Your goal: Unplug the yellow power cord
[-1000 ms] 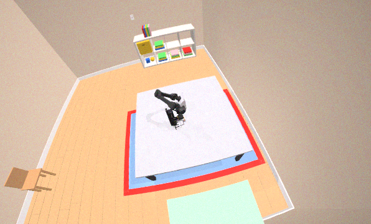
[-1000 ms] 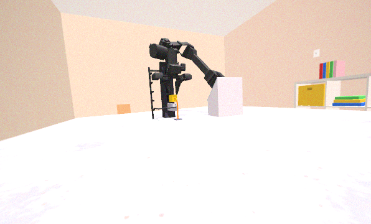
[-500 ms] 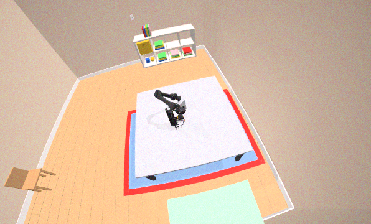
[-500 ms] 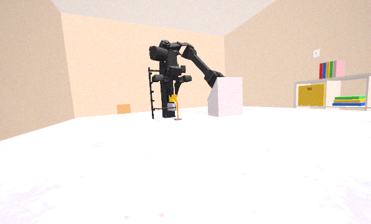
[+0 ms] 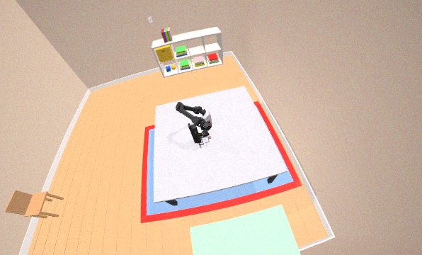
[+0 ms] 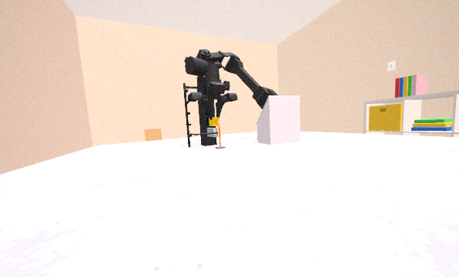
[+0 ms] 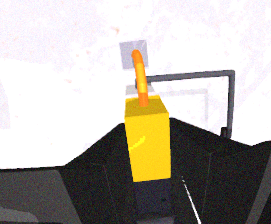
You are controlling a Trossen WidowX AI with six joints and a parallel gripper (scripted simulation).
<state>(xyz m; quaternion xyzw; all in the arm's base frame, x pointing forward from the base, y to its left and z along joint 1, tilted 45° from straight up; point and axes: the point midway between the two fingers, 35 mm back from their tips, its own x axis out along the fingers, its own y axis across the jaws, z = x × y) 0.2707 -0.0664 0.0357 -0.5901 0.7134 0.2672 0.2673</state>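
The yellow plug is 30 mm to the right of my gripper tip. Round my gripper tip: black power strip: 10 mm behind, 100 mm to the right, 20 mm above.
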